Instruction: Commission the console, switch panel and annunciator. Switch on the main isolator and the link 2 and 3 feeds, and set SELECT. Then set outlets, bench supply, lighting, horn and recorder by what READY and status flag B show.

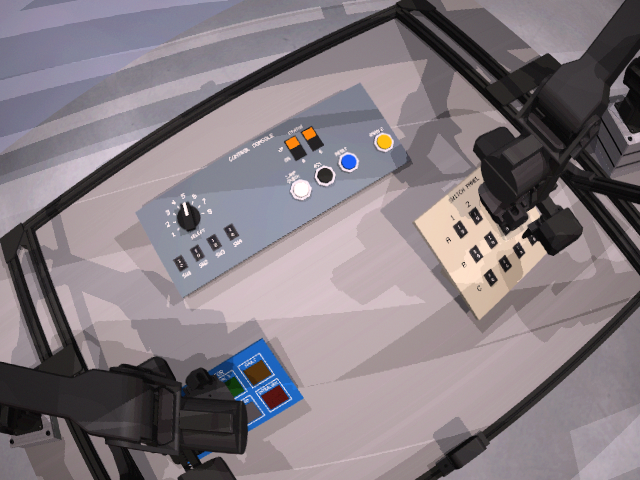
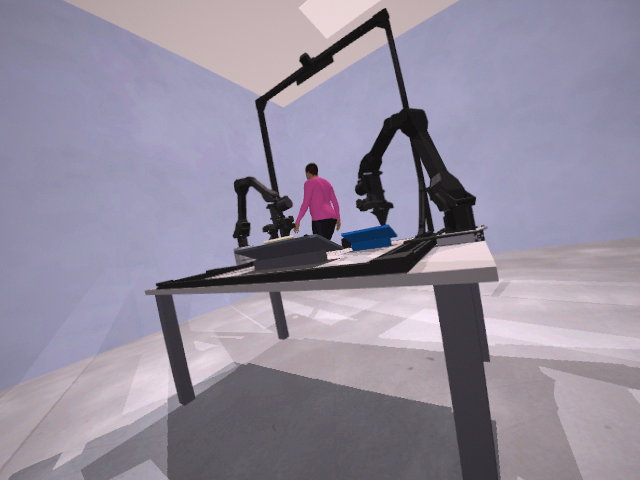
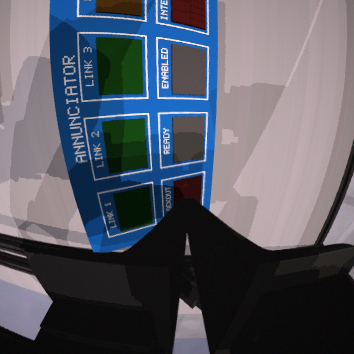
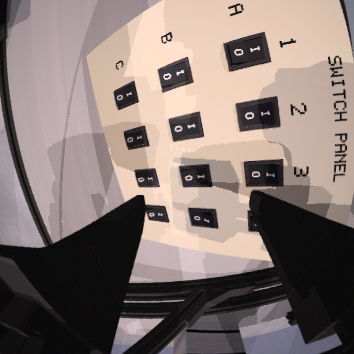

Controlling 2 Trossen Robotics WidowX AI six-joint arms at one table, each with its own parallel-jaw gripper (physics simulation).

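Pixels of known places: left gripper, fingertip midpoint: point(image 3: 185, 204); right gripper, fingertip midpoint: point(image 4: 197, 199); left arm's base at its link origin: point(image 1: 25, 414) point(image 2: 461, 230); right arm's base at its link origin: point(image 1: 635, 116) point(image 2: 243, 247).
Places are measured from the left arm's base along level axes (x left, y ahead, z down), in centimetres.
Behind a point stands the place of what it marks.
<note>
The grey console point(image 1: 258, 186) @(z -4.1, x 22.7, y 49.9 cm) point(image 2: 289, 248) @(z -3.7, x 23.7, y 47.0 cm) has a SELECT knob point(image 1: 188, 216) @(z -6.4, x 20.4, y 38.8 cm) with its white line near 5. Both status flags point(image 1: 295, 148) @(z -5.0, x 26.5, y 56.9 cm) point(image 1: 312, 138) @(z -5.0, x 27.3, y 59.9 cm) show orange in their upper halves. The cream switch panel point(image 1: 431, 227) @(z -8.1, x 5.8, y 70.0 cm) point(image 4: 315, 80) @(z -8.2, x 7.8, y 75.0 cm) carries rocker rows A, B, C; their positions are hard to tell. My right gripper point(image 1: 518, 230) @(z -6.4, x 3.6, y 82.3 cm) point(image 2: 279, 233) @(z -6.4, x 3.6, y 82.3 cm) point(image 4: 197, 199) @(z -6.4, x 3.6, y 82.3 cm) is open and empty above it; a finger partly hides the fourth A rocker. My left gripper point(image 3: 185, 204) @(z -4.6, x -10.8, y 31.0 cm) point(image 2: 382, 223) @(z -4.6, x -10.8, y 31.0 cm) is shut, empty, above the blue annunciator point(image 1: 280, 373) @(z -3.0, x -5.0, y 44.8 cm) point(image 3: 120, 107) @(z -3.9, x -5.8, y 35.5 cm). READY point(image 3: 189, 139) @(z -2.0, x -10.2, y 34.4 cm) looks grey; LINK 1 point(image 3: 134, 208) @(z -3.9, x -7.7, y 29.3 cm) looks darker than LINK 2.
The console has white point(image 1: 300, 189) @(z -3.5, x 20.2, y 55.6 cm), black point(image 1: 324, 175) @(z -3.5, x 21.2, y 59.6 cm), blue point(image 1: 348, 162) @(z -3.5, x 22.1, y 63.7 cm) and yellow point(image 1: 383, 142) @(z -3.5, x 23.7, y 70.0 cm) buttons, and small switches SW1 to SW4. A black frame runs around the table. A person in pink point(image 2: 321, 198) stands behind the table.
</note>
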